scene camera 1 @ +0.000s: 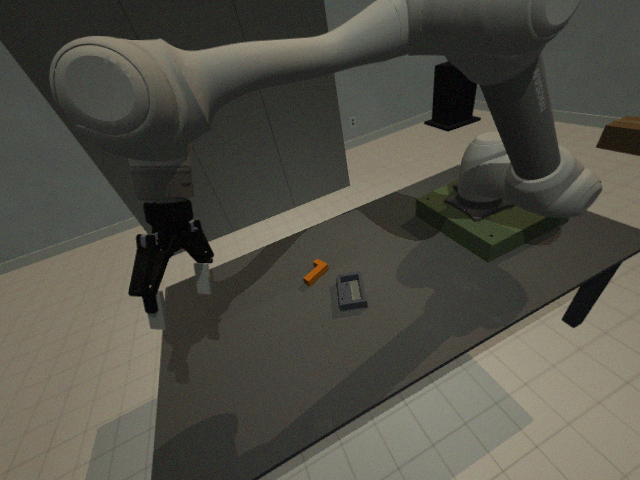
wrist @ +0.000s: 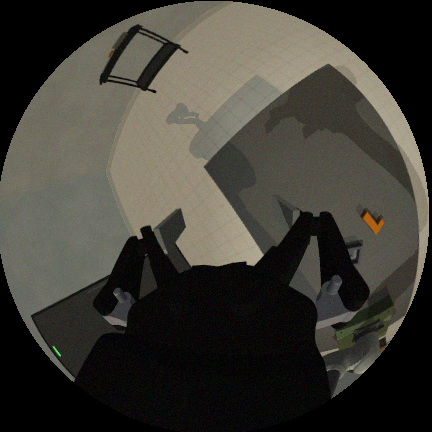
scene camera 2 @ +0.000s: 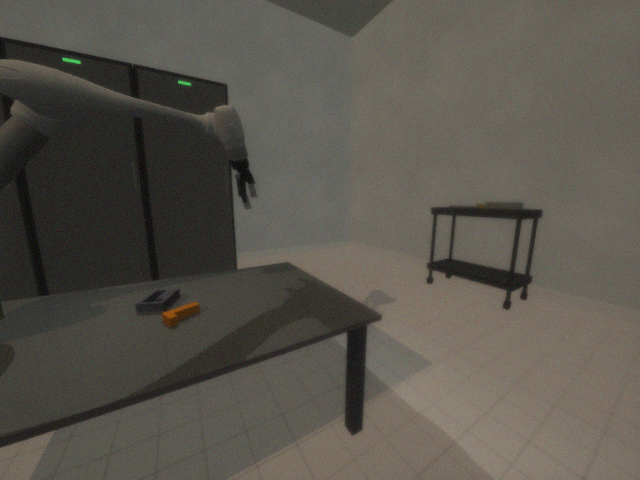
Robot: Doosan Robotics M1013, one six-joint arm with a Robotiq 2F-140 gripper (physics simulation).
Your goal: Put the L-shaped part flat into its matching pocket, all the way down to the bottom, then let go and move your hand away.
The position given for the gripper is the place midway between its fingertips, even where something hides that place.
Note:
The gripper (scene camera 1: 185,308) is open, with nothing in its grasp. Further things: a grey pocket block (scene camera 2: 159,300).
The gripper also shows in the wrist view (wrist: 226,211).

